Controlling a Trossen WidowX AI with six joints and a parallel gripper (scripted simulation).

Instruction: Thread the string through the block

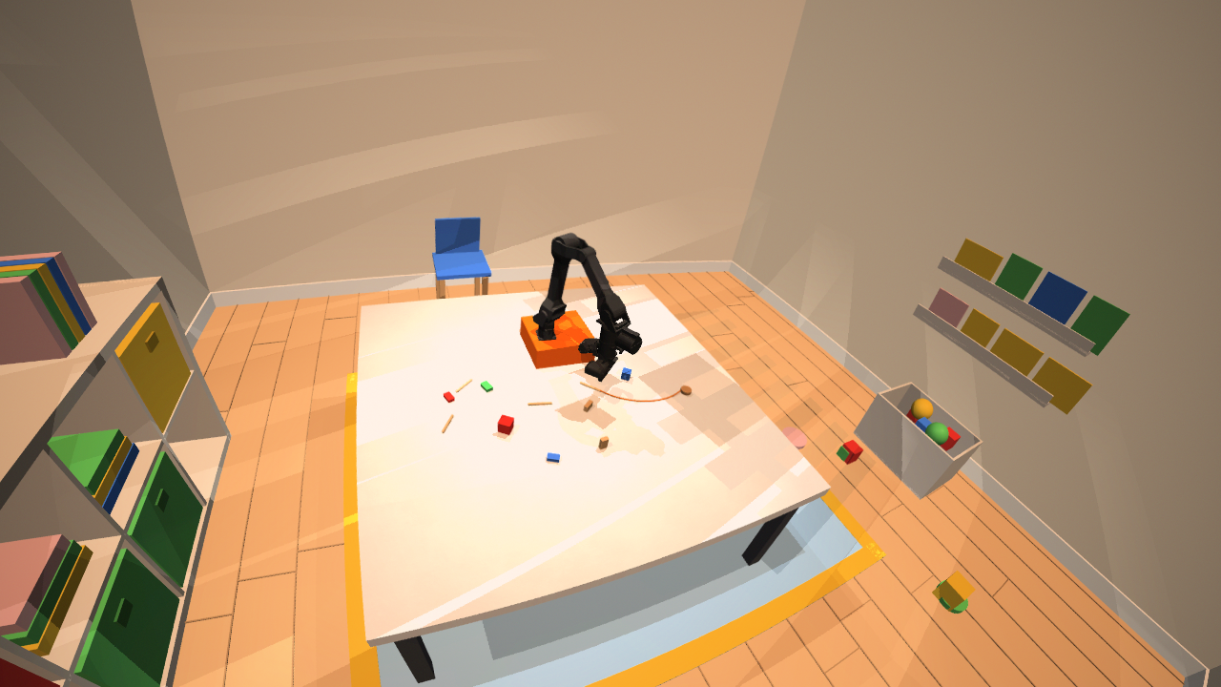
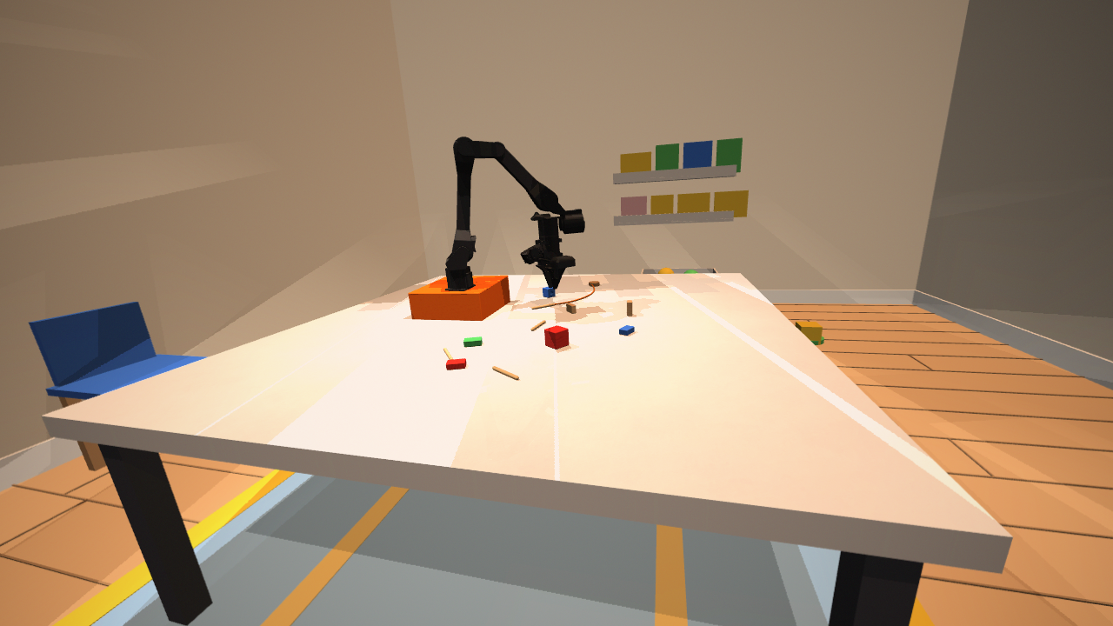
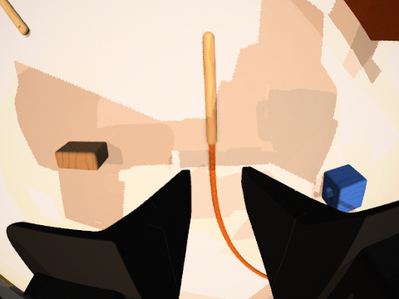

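Right now the thin wooden stick is 5 cm below my gripper tip, 1 cm to the right of it and 1 cm behind it. Also, from my gripper tip: blue cube (12 cm to the left, 6 cm behind, 4 cm below); round wooden button (30 cm to the left, 5 cm below, 5 cm ahead); flat blue piece (26 cm ahead, 22 cm to the right, 5 cm below).
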